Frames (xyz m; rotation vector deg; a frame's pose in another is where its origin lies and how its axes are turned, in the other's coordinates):
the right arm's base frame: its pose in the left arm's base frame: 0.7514 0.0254 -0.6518 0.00 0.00 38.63
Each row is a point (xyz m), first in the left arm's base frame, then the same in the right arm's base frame.
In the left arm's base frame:
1: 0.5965 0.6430 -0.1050
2: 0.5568 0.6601 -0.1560
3: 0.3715 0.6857 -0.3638
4: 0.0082 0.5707 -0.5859
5: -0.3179 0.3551 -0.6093
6: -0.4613 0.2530 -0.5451
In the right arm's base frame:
1: 0.2646 0.5792 0.5468
2: 0.2442 0.6173 0.4958
3: 0.1154 0.7530 0.2880
4: -0.2402 0.8900 0.0659
5: -0.6295 0.9251 0.0425
6: -0.8053 0.9349 0.1067

